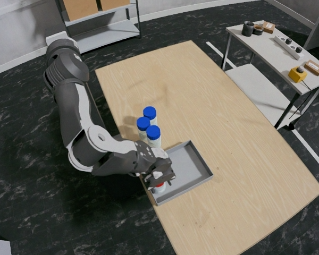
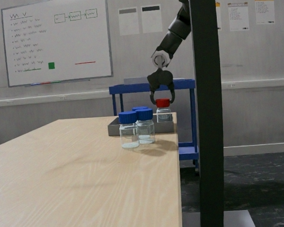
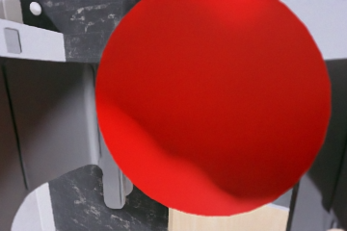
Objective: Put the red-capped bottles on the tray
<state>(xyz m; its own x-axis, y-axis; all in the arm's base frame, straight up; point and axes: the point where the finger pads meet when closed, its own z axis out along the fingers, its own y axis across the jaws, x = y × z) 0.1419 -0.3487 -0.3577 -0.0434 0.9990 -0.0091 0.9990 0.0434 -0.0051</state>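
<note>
Now: the red-capped bottle 1 cm to the left of my hand and 5 cm below it. Also, from my hand: grey tray: 8 cm ahead, 4 cm to the left, 8 cm below.
</note>
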